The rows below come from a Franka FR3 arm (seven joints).
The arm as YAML. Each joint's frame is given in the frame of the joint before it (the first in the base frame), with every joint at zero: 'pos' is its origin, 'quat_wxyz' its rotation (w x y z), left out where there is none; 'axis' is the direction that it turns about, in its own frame. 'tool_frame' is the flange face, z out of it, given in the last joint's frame.
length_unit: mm
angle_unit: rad
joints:
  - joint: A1
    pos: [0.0, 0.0, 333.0]
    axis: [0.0, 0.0, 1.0]
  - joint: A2
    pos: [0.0, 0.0, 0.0]
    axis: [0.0, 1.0, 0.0]
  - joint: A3
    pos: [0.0, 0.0, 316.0]
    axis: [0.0, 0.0, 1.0]
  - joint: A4
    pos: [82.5, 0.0, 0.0]
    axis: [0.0, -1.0, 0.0]
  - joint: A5
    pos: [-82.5, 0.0, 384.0]
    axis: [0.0, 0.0, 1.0]
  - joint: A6
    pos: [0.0, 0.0, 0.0]
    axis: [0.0, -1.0, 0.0]
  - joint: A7
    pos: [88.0, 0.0, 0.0]
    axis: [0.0, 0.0, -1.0]
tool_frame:
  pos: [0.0, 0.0, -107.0]
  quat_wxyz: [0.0, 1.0, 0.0, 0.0]
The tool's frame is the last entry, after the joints.
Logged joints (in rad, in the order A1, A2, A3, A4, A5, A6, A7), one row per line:
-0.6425, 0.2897, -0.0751, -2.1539, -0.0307, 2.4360, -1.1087
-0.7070, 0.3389, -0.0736, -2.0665, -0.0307, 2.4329, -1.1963
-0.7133, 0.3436, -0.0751, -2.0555, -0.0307, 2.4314, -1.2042
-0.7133, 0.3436, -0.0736, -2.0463, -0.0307, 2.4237, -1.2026
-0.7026, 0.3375, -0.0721, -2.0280, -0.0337, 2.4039, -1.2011
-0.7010, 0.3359, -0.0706, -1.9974, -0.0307, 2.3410, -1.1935
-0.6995, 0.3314, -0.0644, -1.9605, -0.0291, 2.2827, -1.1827
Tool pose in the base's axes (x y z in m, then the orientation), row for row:
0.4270, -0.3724, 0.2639, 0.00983, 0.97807, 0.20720, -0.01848
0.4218, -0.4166, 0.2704, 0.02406, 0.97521, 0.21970, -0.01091
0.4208, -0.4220, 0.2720, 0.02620, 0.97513, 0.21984, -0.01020
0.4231, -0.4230, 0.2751, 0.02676, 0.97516, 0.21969, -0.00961
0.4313, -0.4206, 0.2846, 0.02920, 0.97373, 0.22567, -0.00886
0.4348, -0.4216, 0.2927, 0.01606, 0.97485, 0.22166, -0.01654
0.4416, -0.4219, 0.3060, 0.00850, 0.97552, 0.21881, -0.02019
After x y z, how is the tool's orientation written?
As a quaternion, w x y z.
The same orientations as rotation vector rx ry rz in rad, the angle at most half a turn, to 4 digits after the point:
3.0536, 0.6469, -0.0577
3.0177, 0.6798, -0.0338
3.0134, 0.6794, -0.0315
3.0124, 0.6787, -0.0297
3.0035, 0.6961, -0.0273
3.0317, 0.6893, -0.0514
3.0482, 0.6837, -0.0631

